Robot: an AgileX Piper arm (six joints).
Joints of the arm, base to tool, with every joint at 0 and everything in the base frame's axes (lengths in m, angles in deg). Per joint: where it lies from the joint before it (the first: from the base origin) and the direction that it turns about. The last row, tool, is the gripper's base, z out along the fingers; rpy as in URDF.
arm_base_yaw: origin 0 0 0.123 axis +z
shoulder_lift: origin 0 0 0 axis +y
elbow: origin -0.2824 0 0.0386 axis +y
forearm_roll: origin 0.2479 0 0.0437 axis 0.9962 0 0.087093
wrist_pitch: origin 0 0 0 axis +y
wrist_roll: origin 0.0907 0 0.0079 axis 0.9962 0 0.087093
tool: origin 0 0 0 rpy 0 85 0
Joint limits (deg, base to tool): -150..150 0..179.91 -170..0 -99.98..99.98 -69.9..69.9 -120..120
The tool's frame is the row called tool.
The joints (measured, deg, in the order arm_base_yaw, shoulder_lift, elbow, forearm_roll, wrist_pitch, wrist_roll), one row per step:
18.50 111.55 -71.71 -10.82 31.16 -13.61
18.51 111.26 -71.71 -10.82 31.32 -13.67
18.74 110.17 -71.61 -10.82 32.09 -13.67
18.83 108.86 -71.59 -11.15 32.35 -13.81
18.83 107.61 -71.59 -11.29 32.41 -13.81
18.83 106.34 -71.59 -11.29 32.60 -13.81
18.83 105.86 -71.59 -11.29 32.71 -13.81
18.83 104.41 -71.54 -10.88 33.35 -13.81
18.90 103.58 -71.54 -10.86 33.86 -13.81
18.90 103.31 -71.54 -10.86 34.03 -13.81
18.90 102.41 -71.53 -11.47 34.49 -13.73
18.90 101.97 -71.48 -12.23 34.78 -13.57
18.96 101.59 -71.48 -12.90 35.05 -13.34
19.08 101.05 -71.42 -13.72 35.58 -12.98
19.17 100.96 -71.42 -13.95 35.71 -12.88
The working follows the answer.
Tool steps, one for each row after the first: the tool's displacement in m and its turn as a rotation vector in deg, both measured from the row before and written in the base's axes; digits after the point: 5 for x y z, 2 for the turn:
-0.00043 -0.00011 0.00190 0.00 -0.13 0.04
-0.00262 0.00058 0.00656 0.00 -0.25 0.11
-0.00162 -0.00026 0.00875 -0.02 -1.08 0.35
-0.00131 -0.00059 0.00850 0.27 -1.17 0.06
-0.00172 -0.00064 0.00848 0.33 -1.03 -0.03
-0.00074 -0.00028 0.00317 0.11 -0.36 -0.02
-0.00306 -0.00085 0.00899 0.53 -0.63 -0.30
-0.00200 -0.00031 0.00516 0.08 -0.32 -0.02
-0.00062 -0.00026 0.00167 0.02 -0.10 -0.03
-0.00181 -0.00131 0.00567 -0.37 -0.60 0.12
-0.00095 -0.00112 0.00257 -0.56 -0.32 0.14
-0.00084 -0.00058 0.00242 -0.44 -0.30 0.10
-0.00166 -0.00068 0.00300 -0.58 -0.21 0.05
-0.00040 0.00022 0.00054 -0.17 -0.04 0.07

Tool pose at each row, in the base's axes (x y z in m, rotation vector in deg; rounded; the steps above come from the unrounded poses):
0.37782 0.11709 0.16372 -53.45 146.09 -8.86
0.37740 0.11697 0.16562 -53.45 145.94 -8.90
0.37478 0.11755 0.17218 -53.52 145.66 -8.98
0.37315 0.11729 0.18092 -53.64 144.50 -9.36
0.37184 0.11670 0.18942 -53.25 143.36 -9.50
0.37012 0.11607 0.19790 -52.77 142.38 -9.53
0.36938 0.11578 0.20107 -52.59 142.05 -9.54
0.36632 0.11493 0.21005 -51.81 141.55 -9.24
0.36432 0.11463 0.21521 -51.65 141.26 -9.28
0.36370 0.11437 0.21688 -51.58 141.17 -9.31
0.36189 0.11306 0.22255 -51.71 140.61 -9.98
0.36095 0.11195 0.22512 -52.02 140.31 -10.75
0.36011 0.11137 0.22753 -52.23 140.03 -11.39
0.35844 0.11068 0.23054 -52.47 139.88 -12.17
0.35804 0.11090 0.23107 -52.62 139.83 -12.37

